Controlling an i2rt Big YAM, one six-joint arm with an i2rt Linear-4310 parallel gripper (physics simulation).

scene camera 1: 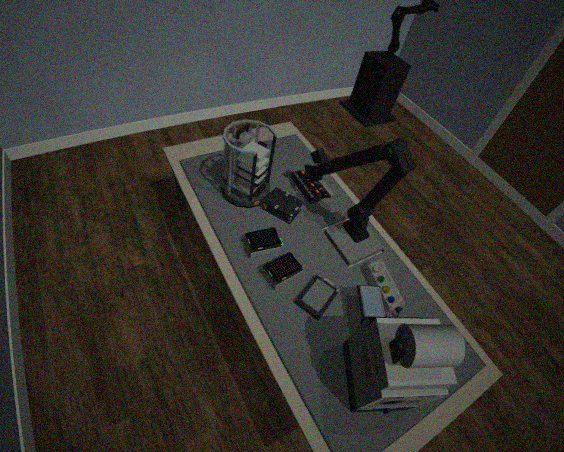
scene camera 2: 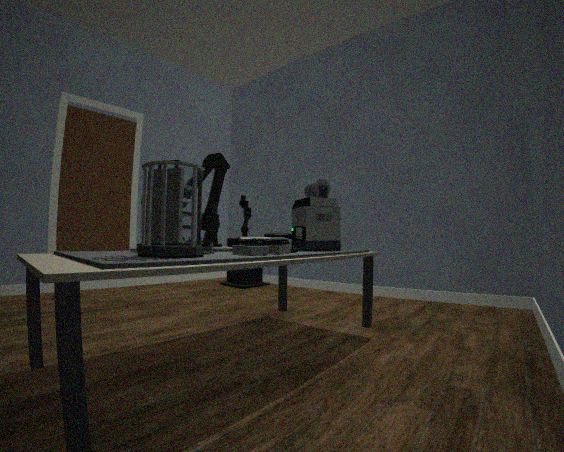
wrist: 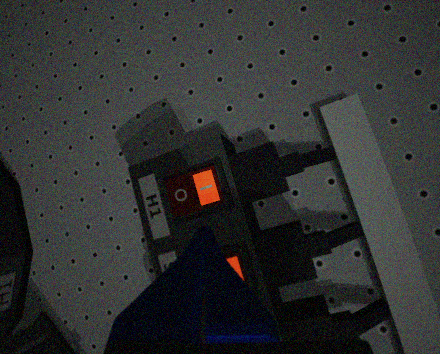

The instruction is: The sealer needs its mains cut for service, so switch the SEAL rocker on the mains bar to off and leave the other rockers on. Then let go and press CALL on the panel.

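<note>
The mains bar [scene camera 1: 320, 193] [wrist: 182, 228] lies near the table's far long edge in scene camera 1. In the wrist view the H1 rocker [wrist: 206, 187] is lit on its I side. The SEAL rocker [wrist: 234, 266] is mostly hidden behind the fingers; a lit orange sliver shows, and its label [wrist: 167, 260] is nearly covered. My gripper [scene camera 1: 308, 172] [wrist: 205, 234] is shut and empty, its tips over the bar at the SEAL rocker; contact cannot be told. The button panel [scene camera 1: 392, 286] has green, yellow and blue buttons; the CALL lettering is unreadable. In scene camera 2 the gripper is hidden.
A round barred cage [scene camera 1: 254, 172] [scene camera 2: 172, 205] stands near the bar. A dark board [scene camera 1: 282, 205] and two dark trays [scene camera 1: 263, 239] [scene camera 1: 283, 267] lie mid-table. A machine with a white roll [scene camera 1: 437, 346] [scene camera 2: 317, 189] stands beyond the panel; a tilted screen [scene camera 1: 371, 301] is beside it.
</note>
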